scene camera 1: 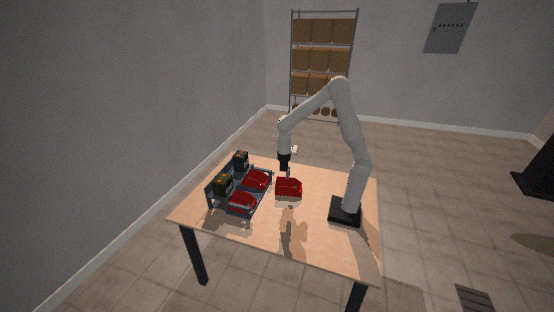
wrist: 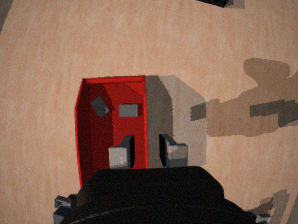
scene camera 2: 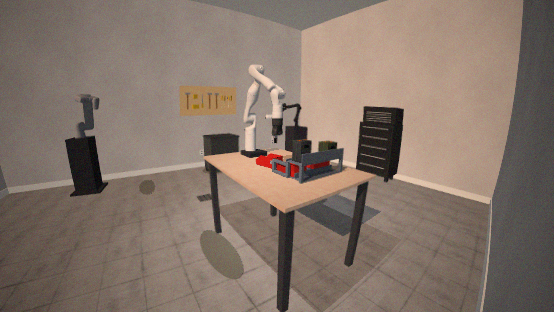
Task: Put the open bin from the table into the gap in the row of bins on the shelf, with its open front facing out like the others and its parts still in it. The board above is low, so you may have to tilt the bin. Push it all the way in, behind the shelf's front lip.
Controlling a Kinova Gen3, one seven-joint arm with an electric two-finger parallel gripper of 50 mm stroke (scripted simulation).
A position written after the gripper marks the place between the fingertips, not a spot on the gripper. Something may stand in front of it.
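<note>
The gripper (wrist: 147, 146) is visible, and so is a red bin (wrist: 94, 136).
</note>
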